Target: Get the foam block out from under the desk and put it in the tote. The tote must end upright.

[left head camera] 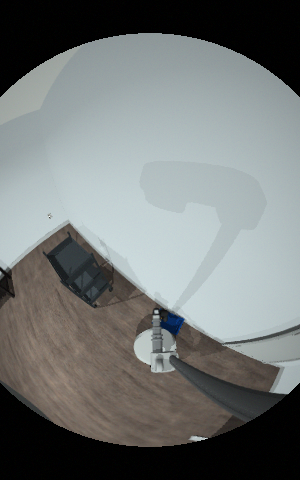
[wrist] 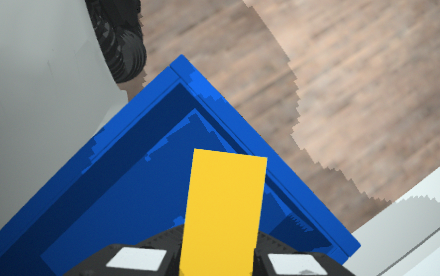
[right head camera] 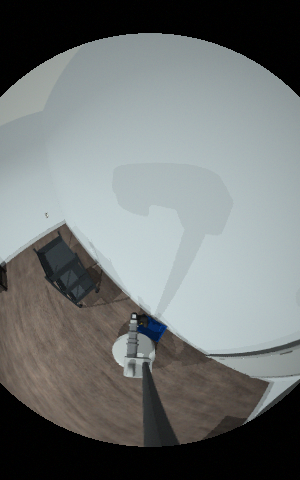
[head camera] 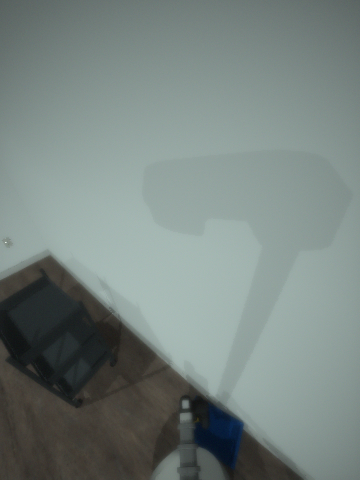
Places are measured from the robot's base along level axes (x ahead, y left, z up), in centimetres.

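Pixels of known places: gripper, fingertip midpoint: (wrist: 216, 243).
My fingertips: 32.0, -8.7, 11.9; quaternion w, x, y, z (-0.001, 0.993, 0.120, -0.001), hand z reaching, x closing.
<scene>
For each thing: its top centre in the pictures, then the offset to it from my fingertips, as dx, dy, dz. "spot": a spot on its surface instead.
- yellow foam block, top centre: (wrist: 221, 226) -0.4, +2.3, +4.0
- blue tote, top centre: (head camera: 213, 428) (right head camera: 149, 327) (left head camera: 168, 321) -5.2, -6.2, -2.7
- dark desk-like frame, surface spot: (head camera: 47, 325) spot: +30.5, +79.9, +51.5
The yellow foam block (wrist: 224, 210) is between the two fingers of my gripper (wrist: 216, 243) in the wrist view. The gripper is shut on it. The block hangs over the inside of the blue tote, near its right wall. The blue tote (wrist: 110, 200) (head camera: 231, 435) (left head camera: 175, 324) (right head camera: 158, 330) stands upright on the floor between my base and the wall. In the three head views the dark gripper is small and covers the tote's near left part. The block's lower end and its height above the tote floor are hard to tell.
A dark desk-like frame (head camera: 47, 325) (left head camera: 75, 262) (right head camera: 61, 260) stands near the wall at the left. My round white base (left head camera: 147, 346) (right head camera: 122, 350) is close beside the tote. The white wall (head camera: 150, 100) rises just behind the tote.
</scene>
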